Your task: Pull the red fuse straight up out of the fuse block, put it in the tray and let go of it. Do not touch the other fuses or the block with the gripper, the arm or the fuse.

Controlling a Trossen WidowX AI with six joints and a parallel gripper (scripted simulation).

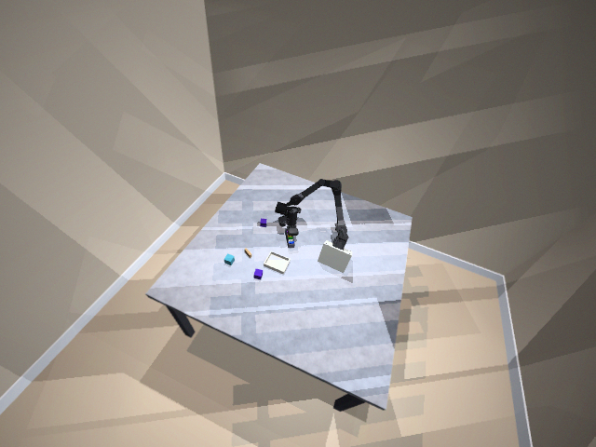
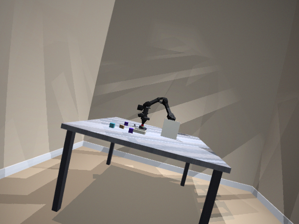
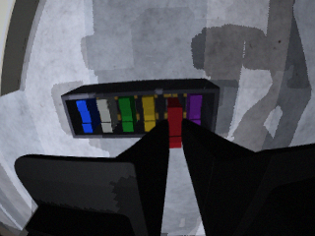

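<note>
Now: the tray 220 mm to the left of my gripper tip and 60 mm below it. The rest, counted from my gripper tip: cyan cube (270 mm ahead, 310 mm to the left, 40 mm below); red fuse (10 mm below); tan block (190 mm ahead, 230 mm to the left, 40 mm below).
</note>
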